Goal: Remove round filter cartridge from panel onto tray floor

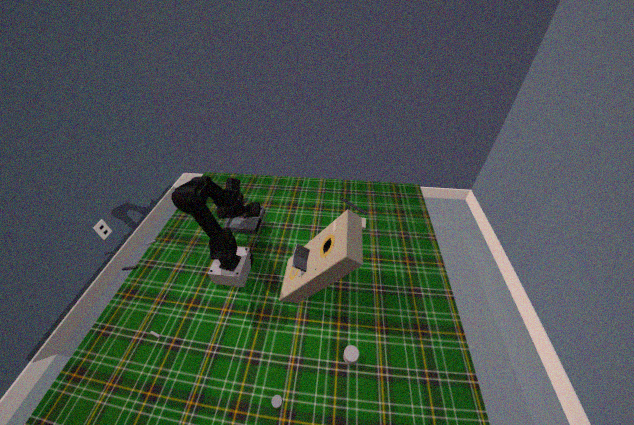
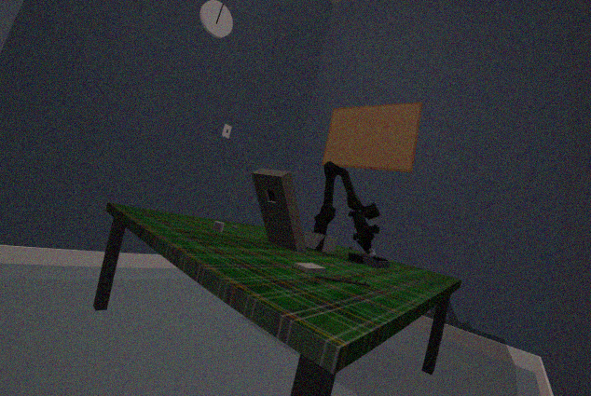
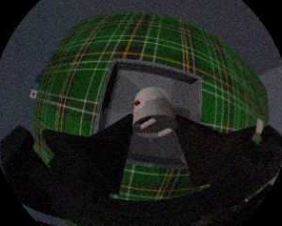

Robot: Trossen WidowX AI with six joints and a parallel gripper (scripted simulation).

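Now: the round filter cartridge right at my gripper tip. Also, from my gripper tip: grey flap: 37 cm ahead, 22 cm to the right, 9 cm above; dark grey tray: 4 cm below, 1 cm to the left; tan service panel: 42 cm ahead, 21 cm to the right, 11 cm above.
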